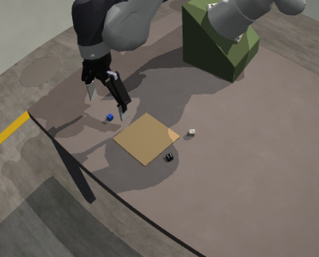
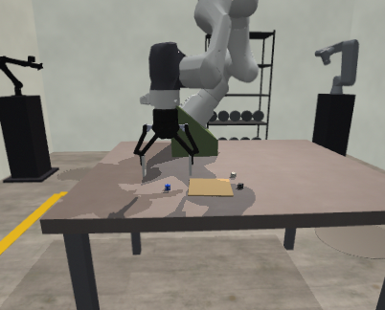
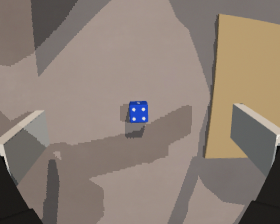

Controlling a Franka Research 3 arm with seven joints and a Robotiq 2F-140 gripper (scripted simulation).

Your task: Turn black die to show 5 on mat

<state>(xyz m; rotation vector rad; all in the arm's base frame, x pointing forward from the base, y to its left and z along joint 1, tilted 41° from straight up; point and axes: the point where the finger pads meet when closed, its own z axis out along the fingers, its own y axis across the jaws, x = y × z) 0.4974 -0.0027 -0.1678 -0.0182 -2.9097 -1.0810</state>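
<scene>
Now: the blue die 50 mm below my hand. The rest, counted from my hand: tan mat: 10 mm behind, 140 mm to the left, 60 mm below; then white die: 100 mm behind, 240 mm to the left, 50 mm below; then black die: 10 mm ahead, 240 mm to the left, 50 mm below.
</scene>
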